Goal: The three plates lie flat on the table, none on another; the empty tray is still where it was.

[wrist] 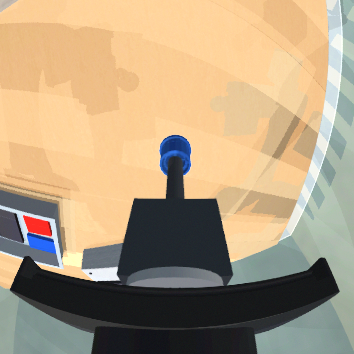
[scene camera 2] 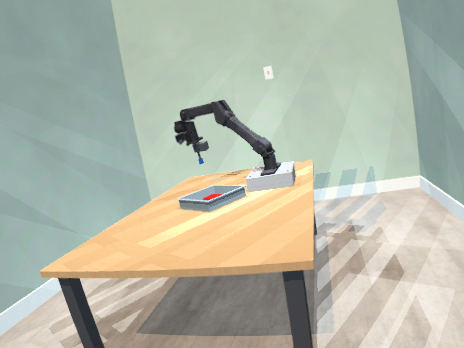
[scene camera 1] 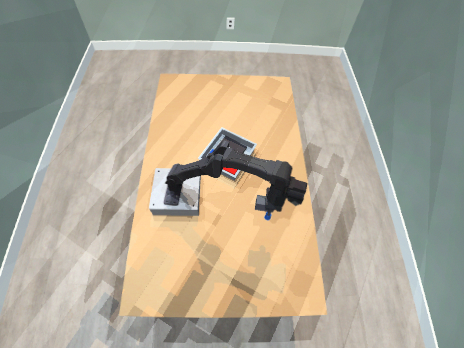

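Pixels of known places: hand, tool point: (wrist: 174, 148) (scene camera 2: 201, 163) (scene camera 1: 267, 217); arm's base, link origin: (scene camera 2: 271, 169) (scene camera 1: 174, 186).
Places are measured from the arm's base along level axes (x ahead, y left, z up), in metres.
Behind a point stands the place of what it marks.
The tray (scene camera 1: 239, 136) {x 0.287, y 0.357, z -0.025 m} (scene camera 2: 192, 204) {x 0.286, y 0.355, z -0.046 m} (wrist: 30, 204) {x 0.307, y 0.158, z -0.054 m} is a grey-blue open box on the table. A red plate (scene camera 1: 231, 171) {x 0.263, y 0.151, z -0.062 m} (scene camera 2: 212, 197) {x 0.256, y 0.203, z -0.062 m} (wrist: 38, 226) {x 0.229, y 0.188, z -0.062 m}, a blue plate (scene camera 1: 212, 151) {x 0.148, y 0.264, z -0.061 m} (wrist: 41, 243) {x 0.160, y 0.224, z -0.061 m} and a larger dark plate (scene camera 1: 239, 145) {x 0.292, y 0.322, z -0.061 m} (wrist: 10, 226) {x 0.238, y 0.286, z -0.061 m} lie flat inside it, side by side. The arm hides part of them in scene camera 1, and the frame edge cuts the dark plate in the wrist view. My gripper (scene camera 1: 267, 216) (scene camera 2: 201, 161) (wrist: 175, 150), a blue suction cup, is open with no plate on it. It hangs above the table, to one side of the tray.
The arm's light grey base (scene camera 1: 162, 200) {x -0.043, y -0.081, z 0.005 m} (scene camera 2: 272, 181) {x -0.022, y 0.103, z -0.039 m} (wrist: 102, 257) {x 0.112, y 0.050, z -0.036 m} stands near one long edge of the wooden table (scene camera 1: 200, 295) {x 0.187, y -0.469, z -0.075 m} (scene camera 2: 200, 250) {x 0.055, y 0.782, z -0.074 m}, close to the tray. The arm reaches from it past the tray. Shadows streak the table top.
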